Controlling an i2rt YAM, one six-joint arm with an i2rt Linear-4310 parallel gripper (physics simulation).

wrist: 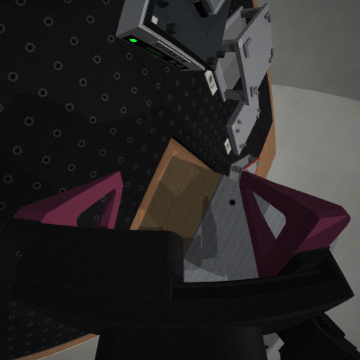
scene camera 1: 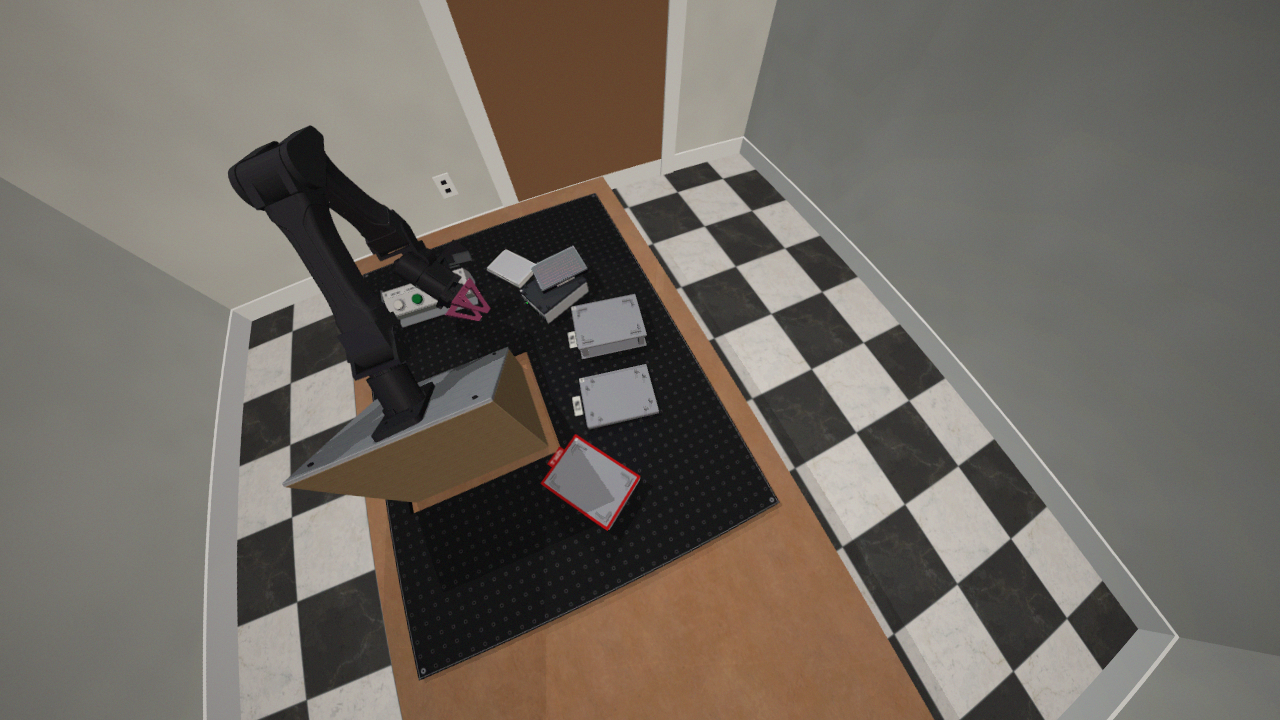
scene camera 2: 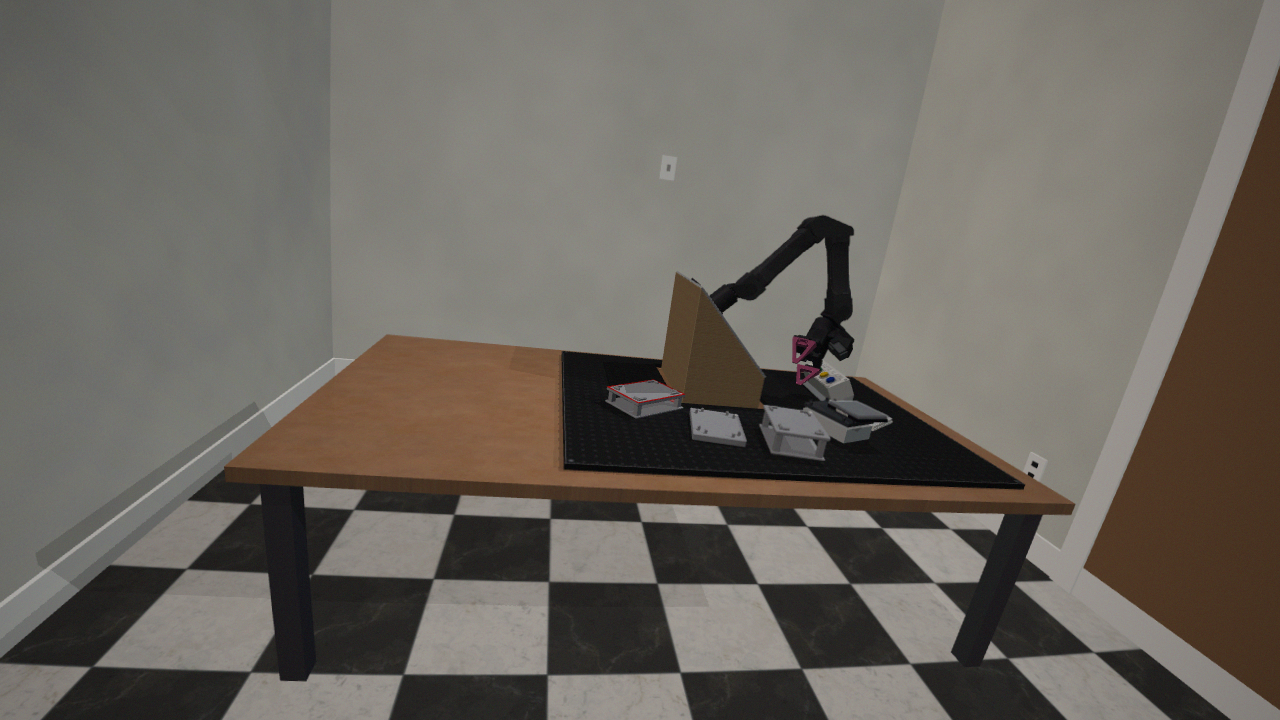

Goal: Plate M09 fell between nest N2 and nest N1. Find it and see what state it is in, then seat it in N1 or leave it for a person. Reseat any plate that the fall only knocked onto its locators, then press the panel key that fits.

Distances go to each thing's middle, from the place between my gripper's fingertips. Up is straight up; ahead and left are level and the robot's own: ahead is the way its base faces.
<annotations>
I see my gripper 18 cm short of the dark device (scene camera 1: 551, 304), 6 cm above it and 2 cm to the right of it. From my hand the other things lie so: grey station N2 (scene camera 1: 625, 394): 31 cm to the right, 17 cm ahead, 8 cm below.
</annotations>
